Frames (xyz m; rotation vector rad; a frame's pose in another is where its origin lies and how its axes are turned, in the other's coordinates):
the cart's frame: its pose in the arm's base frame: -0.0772 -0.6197 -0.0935 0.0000 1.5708 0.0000
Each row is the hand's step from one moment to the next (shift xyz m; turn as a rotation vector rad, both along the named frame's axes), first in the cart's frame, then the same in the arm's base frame.
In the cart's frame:
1: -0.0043 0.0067 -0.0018 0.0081 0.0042 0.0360
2: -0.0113 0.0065 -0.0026 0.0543 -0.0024 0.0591
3: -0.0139 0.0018 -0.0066 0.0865 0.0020 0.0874
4: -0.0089 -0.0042 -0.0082 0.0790 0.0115 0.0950
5: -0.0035 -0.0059 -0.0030 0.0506 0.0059 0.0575
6: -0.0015 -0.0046 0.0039 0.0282 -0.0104 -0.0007
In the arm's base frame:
1: -0.0018 0.0067 0.0043 0.0360 0.0042 -0.0081
2: -0.0026 0.0065 0.0113 0.0591 -0.0024 -0.0543
3: -0.0066 0.0018 0.0139 0.0874 0.0020 -0.0865
4: -0.0082 -0.0042 0.0089 0.0950 0.0115 -0.0790
5: -0.0030 -0.0059 0.0035 0.0575 0.0059 -0.0506
6: 0.0039 -0.0046 0.0015 -0.0007 -0.0104 -0.0282

